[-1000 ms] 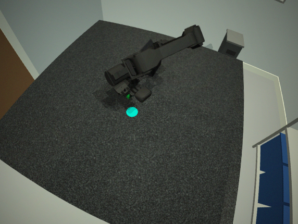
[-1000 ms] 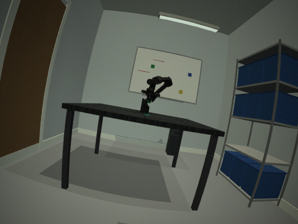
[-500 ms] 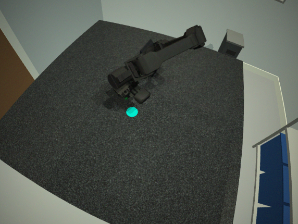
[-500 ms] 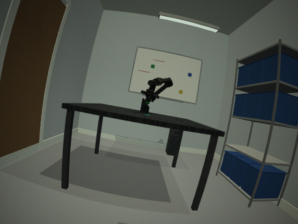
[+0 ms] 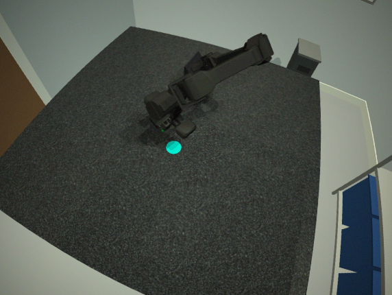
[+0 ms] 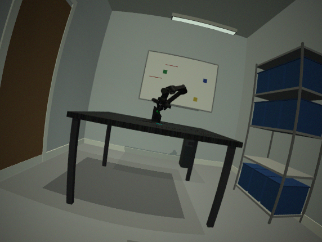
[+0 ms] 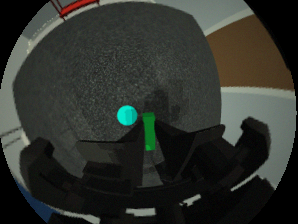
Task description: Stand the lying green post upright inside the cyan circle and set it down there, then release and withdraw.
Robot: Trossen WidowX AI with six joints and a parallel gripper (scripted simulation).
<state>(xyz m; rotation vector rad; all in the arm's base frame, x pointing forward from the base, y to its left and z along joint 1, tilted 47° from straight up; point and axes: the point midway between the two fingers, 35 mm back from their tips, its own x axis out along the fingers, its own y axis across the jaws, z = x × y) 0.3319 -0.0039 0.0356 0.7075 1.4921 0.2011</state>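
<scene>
My gripper tip is 30 mm to the right of the cyan circle and 110 mm above it. Round my gripper tip: green post 20 mm behind, 10 mm to the left.
</scene>
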